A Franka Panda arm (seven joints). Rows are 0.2 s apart.
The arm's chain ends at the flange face. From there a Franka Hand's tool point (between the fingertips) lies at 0.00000 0.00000 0.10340 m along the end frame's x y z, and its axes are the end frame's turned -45 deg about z.
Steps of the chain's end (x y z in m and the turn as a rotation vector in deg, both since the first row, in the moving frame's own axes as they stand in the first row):
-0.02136 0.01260 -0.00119 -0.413 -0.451 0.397
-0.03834 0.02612 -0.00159 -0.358 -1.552 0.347
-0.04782 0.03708 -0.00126 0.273 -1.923 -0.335
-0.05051 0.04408 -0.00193 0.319 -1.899 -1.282
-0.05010 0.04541 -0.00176 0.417 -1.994 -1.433
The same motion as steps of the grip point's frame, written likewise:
-0.02512 -0.00625 -0.00120 0.027 -0.611 0.397
-0.04801 -0.01017 -0.00163 0.844 -1.351 0.347
-0.06215 -0.01039 -0.00132 1.553 -1.167 -0.335
-0.06893 -0.00735 -0.00199 1.568 -1.117 -1.282
-0.06959 -0.00637 -0.00183 1.705 -1.115 -1.433

